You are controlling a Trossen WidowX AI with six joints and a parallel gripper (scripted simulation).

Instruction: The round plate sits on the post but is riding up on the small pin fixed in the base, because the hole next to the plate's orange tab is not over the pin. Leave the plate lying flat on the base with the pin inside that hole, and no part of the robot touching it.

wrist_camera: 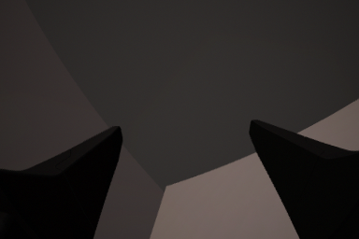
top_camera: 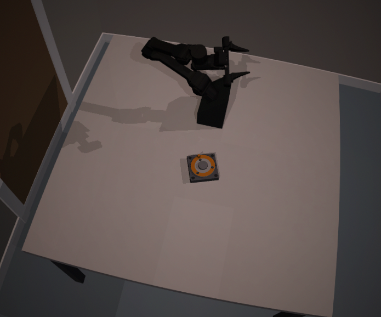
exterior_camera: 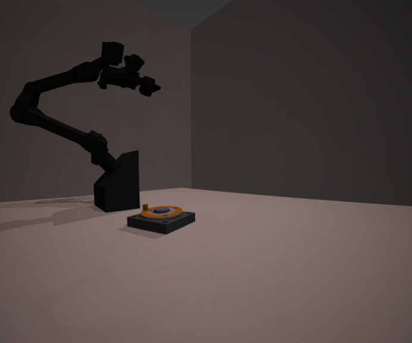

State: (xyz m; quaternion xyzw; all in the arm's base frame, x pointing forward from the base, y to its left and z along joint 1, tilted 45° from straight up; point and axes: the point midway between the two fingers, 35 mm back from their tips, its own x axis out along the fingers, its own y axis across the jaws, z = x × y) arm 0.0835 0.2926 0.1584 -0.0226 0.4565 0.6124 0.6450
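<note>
Now: the square base 44 cm below my gripper tip, 24 cm ahead of it and 11 cm to the right of it.
</note>
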